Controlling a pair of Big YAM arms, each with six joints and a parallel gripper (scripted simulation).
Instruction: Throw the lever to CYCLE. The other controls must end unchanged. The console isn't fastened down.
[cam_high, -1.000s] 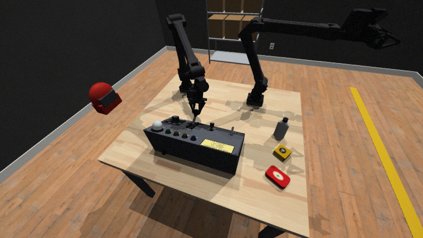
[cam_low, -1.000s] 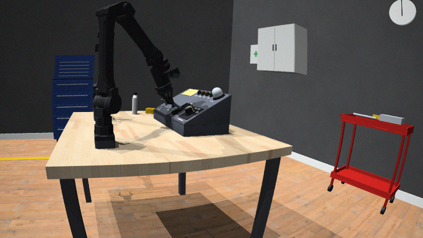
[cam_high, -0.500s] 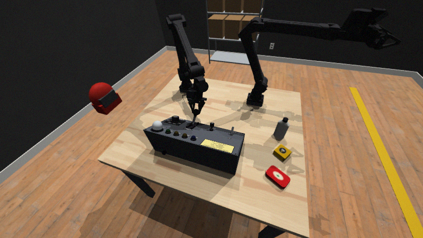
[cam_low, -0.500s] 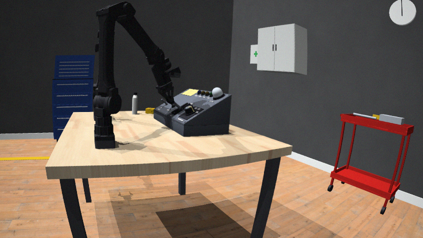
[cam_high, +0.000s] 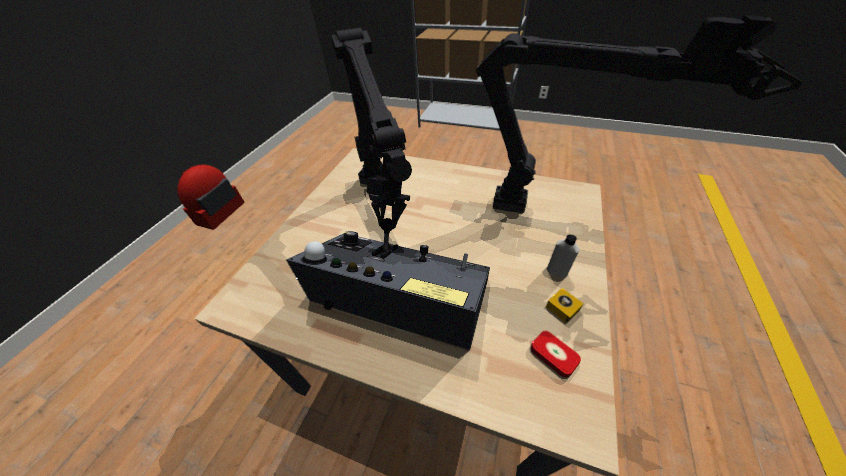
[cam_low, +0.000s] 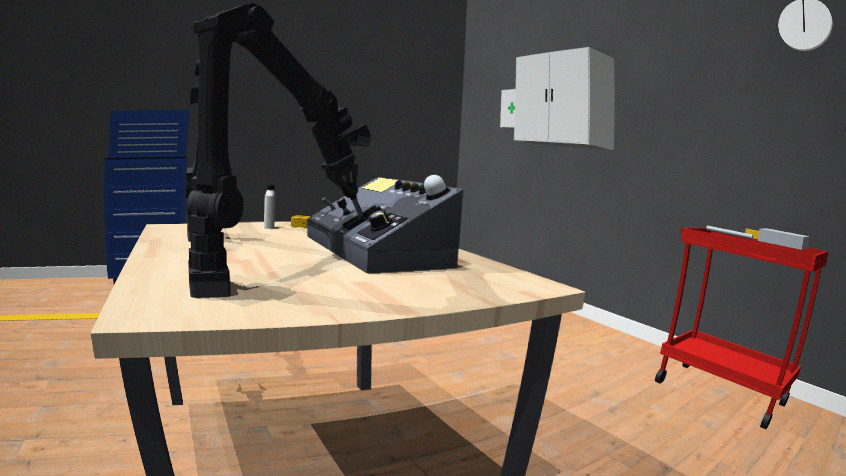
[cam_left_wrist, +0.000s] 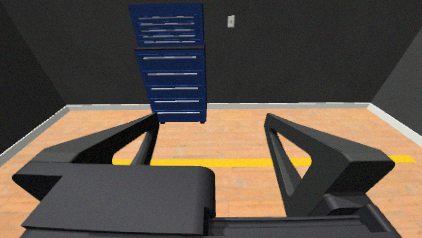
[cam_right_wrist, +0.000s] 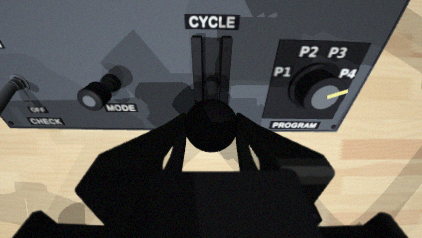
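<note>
The black ball-topped lever is 4 cm below my right hand and 2 cm ahead of it. The rest, counted from my right hand: program dial 13 cm to the right, 7 cm below, 4 cm ahead; mode knob 12 cm to the left, 6 cm below, 3 cm ahead; check toggle 24 cm to the left, 6 cm below, 3 cm ahead.
</note>
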